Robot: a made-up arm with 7 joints.
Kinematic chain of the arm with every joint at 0, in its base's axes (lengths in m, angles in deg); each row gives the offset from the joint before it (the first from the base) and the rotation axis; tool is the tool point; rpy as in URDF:
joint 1: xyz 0 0 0.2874 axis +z
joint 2: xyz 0 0 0 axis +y
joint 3: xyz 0 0 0.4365 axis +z
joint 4: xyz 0.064 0 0 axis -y
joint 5: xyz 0.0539 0 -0.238 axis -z
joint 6: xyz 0 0 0 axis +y
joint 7: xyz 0.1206 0 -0.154 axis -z
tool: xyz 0 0 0 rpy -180 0 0
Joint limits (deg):
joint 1: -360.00..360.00
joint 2: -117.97..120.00
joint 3: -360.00..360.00
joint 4: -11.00..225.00
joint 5: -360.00..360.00
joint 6: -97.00..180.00
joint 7: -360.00..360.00
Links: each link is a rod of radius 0.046 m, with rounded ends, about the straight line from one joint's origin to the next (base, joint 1, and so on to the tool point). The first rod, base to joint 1, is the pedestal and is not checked.
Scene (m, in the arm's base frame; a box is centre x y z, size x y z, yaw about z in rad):
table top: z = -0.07
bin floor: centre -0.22 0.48 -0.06 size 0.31 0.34 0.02 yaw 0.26
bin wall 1: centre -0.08 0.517 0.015 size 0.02 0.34 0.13 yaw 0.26
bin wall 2: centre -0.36 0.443 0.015 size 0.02 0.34 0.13 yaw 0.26
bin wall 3: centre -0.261 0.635 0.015 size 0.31 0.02 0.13 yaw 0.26
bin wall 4: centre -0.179 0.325 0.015 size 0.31 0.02 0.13 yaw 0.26
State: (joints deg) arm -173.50 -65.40 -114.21 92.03 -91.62 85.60 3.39
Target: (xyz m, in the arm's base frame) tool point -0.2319 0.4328 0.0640
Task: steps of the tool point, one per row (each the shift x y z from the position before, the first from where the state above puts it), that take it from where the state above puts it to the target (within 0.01 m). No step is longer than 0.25 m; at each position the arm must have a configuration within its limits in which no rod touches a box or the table.
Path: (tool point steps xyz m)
1: -0.2000 0.1327 -0.0219
2: -0.2213 0.0444 -0.0023
3: -0.2038 -0.0398 0.0139
4: -0.1551 -0.1038 0.0254
5: -0.0017 0.0077 -0.0828
6: 0.0017 -0.0077 -0.0864

